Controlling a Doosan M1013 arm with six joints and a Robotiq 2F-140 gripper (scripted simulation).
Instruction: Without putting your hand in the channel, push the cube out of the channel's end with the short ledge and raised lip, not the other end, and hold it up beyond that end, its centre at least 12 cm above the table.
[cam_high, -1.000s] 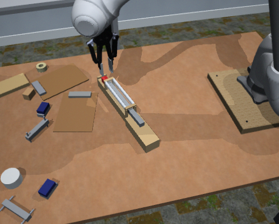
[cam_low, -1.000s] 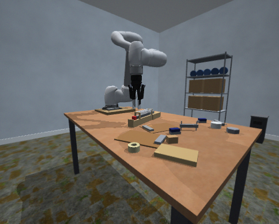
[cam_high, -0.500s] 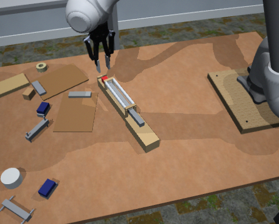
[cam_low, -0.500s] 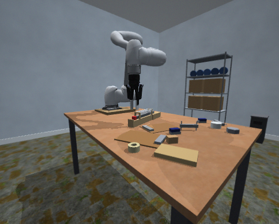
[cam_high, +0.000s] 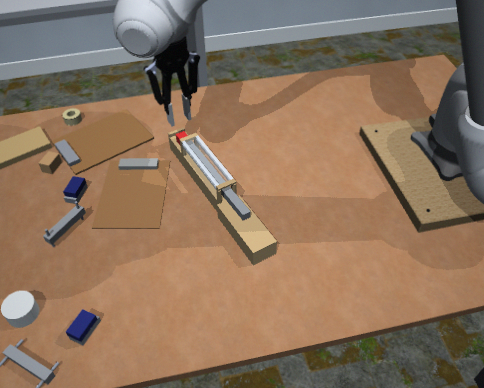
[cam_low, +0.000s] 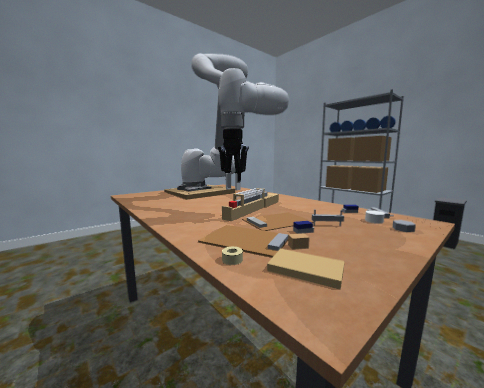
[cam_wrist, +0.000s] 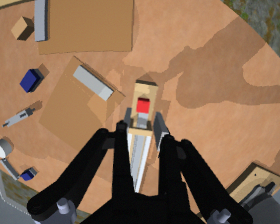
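The red cube lies 90 mm below my hand. Round my hand: blue block 460 mm to the left, 280 mm ahead, 130 mm below; then wooden plank 430 mm ahead, 140 mm to the right, 140 mm below; then wooden channel 130 mm to the left, 90 mm below, 40 mm behind.
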